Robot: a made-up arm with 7 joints.
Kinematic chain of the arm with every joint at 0, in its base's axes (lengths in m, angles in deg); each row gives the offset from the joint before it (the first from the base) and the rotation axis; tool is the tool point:
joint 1: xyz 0 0 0.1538 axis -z
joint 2: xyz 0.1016 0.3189 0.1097 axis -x
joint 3: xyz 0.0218 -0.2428 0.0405 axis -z
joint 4: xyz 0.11 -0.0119 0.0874 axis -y
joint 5: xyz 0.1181 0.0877 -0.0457 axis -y
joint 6: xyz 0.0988 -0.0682 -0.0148 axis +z
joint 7: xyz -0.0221 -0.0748 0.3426 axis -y
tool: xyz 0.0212 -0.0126 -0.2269
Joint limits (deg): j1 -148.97..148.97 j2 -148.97..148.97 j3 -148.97..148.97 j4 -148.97..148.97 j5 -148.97..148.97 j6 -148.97..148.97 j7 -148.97..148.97
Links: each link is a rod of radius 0.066 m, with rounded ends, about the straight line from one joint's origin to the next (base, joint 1, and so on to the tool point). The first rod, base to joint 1, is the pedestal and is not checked.
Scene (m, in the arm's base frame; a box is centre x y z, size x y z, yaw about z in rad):
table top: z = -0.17
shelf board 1: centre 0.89 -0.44 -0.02 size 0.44 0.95 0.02 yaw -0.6
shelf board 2: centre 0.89 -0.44 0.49 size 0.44 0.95 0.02 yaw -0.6
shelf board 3: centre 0.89 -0.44 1 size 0.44 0.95 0.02 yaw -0.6
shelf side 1: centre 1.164 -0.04 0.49 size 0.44 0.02 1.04 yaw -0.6
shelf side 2: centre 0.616 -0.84 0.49 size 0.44 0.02 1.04 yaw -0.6
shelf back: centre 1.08 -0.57 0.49 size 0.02 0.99 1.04 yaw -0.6
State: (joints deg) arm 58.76 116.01 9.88 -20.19 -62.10 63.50 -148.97
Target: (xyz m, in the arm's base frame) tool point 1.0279 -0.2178 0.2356
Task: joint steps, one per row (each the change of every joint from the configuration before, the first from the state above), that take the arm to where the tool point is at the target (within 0.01 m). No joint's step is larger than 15 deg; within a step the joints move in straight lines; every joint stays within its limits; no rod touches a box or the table.
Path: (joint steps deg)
1: -11.74 -0.70 -7.02 -10.13 -7.08 1.26 1.16
2: -11.74 -0.70 -7.02 -10.12 -7.08 1.26 1.16
3: -11.74 -0.70 -7.02 -10.13 -7.08 1.26 1.16
4: -5.33 6.34 -13.67 5.58 6.13 -2.59 0.71
5: -5.32 6.34 -13.67 5.58 6.13 -2.60 0.72
6: -5.33 6.34 -13.68 5.59 6.13 -2.59 0.72
7: 13.62 -1.43 10.87 8.70 4.77 -0.14 -1.88
8: 13.61 -1.43 10.88 8.70 4.77 -0.14 -1.87
9: 13.61 -1.43 10.87 8.70 4.77 -0.14 -1.88

